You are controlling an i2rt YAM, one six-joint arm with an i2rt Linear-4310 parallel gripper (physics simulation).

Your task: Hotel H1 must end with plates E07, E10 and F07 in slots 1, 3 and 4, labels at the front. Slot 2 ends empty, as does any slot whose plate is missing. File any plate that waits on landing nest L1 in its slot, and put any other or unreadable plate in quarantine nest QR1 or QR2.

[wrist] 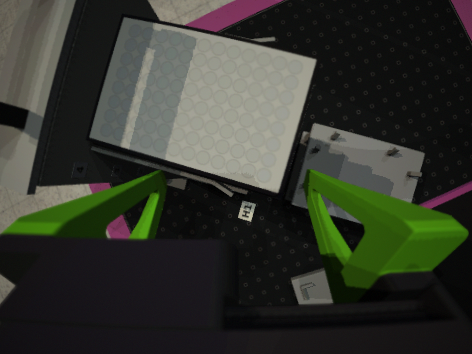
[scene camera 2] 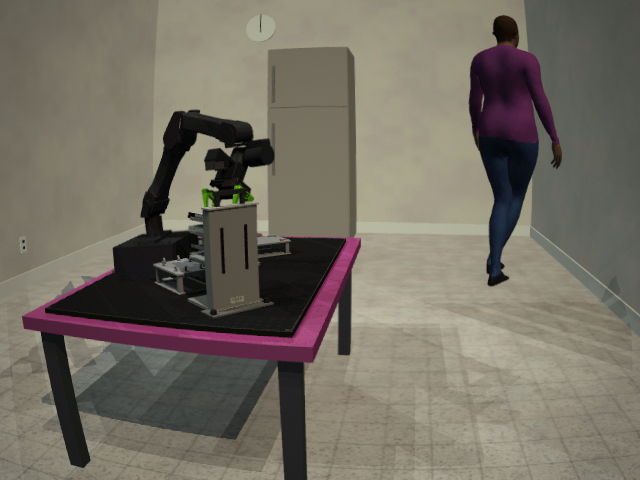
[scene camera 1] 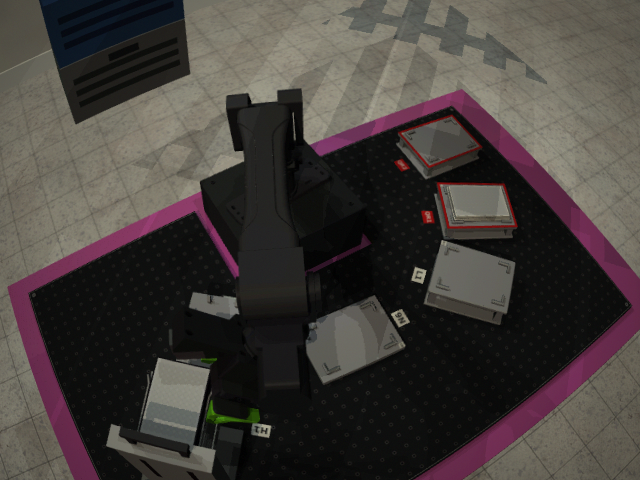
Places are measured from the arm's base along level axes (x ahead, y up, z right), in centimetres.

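Where they show: gripper, fingertip midpoint: [wrist: 235, 177] [scene camera 1: 207, 391]; arm's base, link origin: [scene camera 2: 155, 238].
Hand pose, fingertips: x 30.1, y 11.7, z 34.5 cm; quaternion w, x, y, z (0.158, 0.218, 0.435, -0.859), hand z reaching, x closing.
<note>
Things, the pixels of their top centre, and the offset from my fingertips. "spot": a spot on its surface instead.
- Landing nest L1, top centre: [scene camera 1: 475, 274] [scene camera 2: 262, 238] dy -15.4, dx +4.8, dz -54.0 cm
- Quarantine nest QR1, surface spot: [scene camera 1: 443, 206] spot: dy -17.0, dx -11.3, dz -61.7 cm
- QR2, top centre: [scene camera 1: 441, 137] dy -16.4, dx -25.2, dz -75.9 cm
- Nest N6, top centre: [scene camera 1: 350, 336] dy -19.2, dx -1.7, dz -28.8 cm
- nest with upright pins, top centre: [wrist: 365, 178] [scene camera 1: 214, 333] [scene camera 2: 181, 260] dy -13.4, dx -13.7, dz -8.7 cm
- H1 tag, top centre: [scene camera 1: 260, 430] [wrist: 246, 210] dy -21.0, dx +2.9, dz -5.5 cm
Hotel H1 [scene camera 1: 206, 457] [scene camera 2: 235, 258] stands near the table edge. A pale plate [scene camera 1: 178, 387] [wrist: 215, 100] with round wells lies at its top; no plate code is readable and the lower slots are hidden from above. In scene camera 2, stacked edges show left of the hotel's panel, too small to tell apart. My gripper [scene camera 1: 214, 387] [scene camera 2: 223, 198] [wrist: 235, 177] is open and empty, above and beside the hotel. Landing nest L1 [scene camera 1: 473, 279] bears no plate. Quarantine nest QR1 [scene camera 1: 443, 206] holds a pale plate [scene camera 1: 478, 201]. QR2 [scene camera 1: 439, 140] is empty.
Nest N6 [scene camera 1: 356, 335] stands empty beside the arm. A nest with upright pins [scene camera 2: 180, 266] [wrist: 382, 167] stands near the hotel. The H1 tag [scene camera 1: 261, 430] [wrist: 246, 211] lies beside the hotel. A person [scene camera 2: 506, 98] is on the floor beyond the table.
</note>
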